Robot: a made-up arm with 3 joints. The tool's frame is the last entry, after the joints.
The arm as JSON. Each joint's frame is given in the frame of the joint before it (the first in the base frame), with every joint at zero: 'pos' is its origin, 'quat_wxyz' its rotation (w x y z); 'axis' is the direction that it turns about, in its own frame. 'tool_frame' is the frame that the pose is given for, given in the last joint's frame.
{
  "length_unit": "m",
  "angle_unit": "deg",
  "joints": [
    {
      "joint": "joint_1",
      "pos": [
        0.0,
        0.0,
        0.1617
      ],
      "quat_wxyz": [
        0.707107,
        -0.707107,
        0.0,
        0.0
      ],
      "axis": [
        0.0,
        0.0,
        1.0
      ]
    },
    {
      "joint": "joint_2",
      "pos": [
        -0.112,
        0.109,
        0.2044
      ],
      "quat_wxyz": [
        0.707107,
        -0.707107,
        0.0,
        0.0
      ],
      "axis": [
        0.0,
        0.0,
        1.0
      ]
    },
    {
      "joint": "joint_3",
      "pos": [
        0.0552,
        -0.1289,
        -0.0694
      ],
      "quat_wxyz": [
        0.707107,
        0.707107,
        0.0,
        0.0
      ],
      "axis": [
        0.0,
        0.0,
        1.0
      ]
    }
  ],
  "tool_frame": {
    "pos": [
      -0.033,
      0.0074,
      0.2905
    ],
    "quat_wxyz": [
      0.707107,
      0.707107,
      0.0,
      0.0
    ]
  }
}
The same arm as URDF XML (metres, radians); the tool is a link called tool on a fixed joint. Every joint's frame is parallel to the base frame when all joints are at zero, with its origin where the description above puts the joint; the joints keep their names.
<robot name="arm">
  <joint name="joint_1" type="continuous">
    <parent link="base"/>
    <child link="link1"/>
    <origin xyz="0 0 0.1617" rpy="0 0 0"/>
    <axis xyz="0 1 0"/>
  </joint>
  <joint name="joint_2" type="continuous">
    <parent link="link1"/>
    <child link="link2"/>
    <origin xyz="-0.112 0.2044 -0.109" rpy="0 0 0"/>
    <axis xyz="0 0 -1"/>
  </joint>
  <joint name="joint_3" type="continuous">
    <parent link="link2"/>
    <child link="link3"/>
    <origin xyz="0.0552 0.1289 0.0694" rpy="0 0 0"/>
    <axis xyz="0 1 0"/>
  </joint>
  <joint name="tool_joint" type="fixed">
    <parent link="link3"/>
    <child link="tool"/>
    <origin xyz="-0.033 0.2905 -0.0074" rpy="0 0 0"/>
  </joint>
  <link name="base"/>
  <link name="link1"/>
  <link name="link2"/>
  <link name="link3"/>
  <link name="tool"/>
</robot>

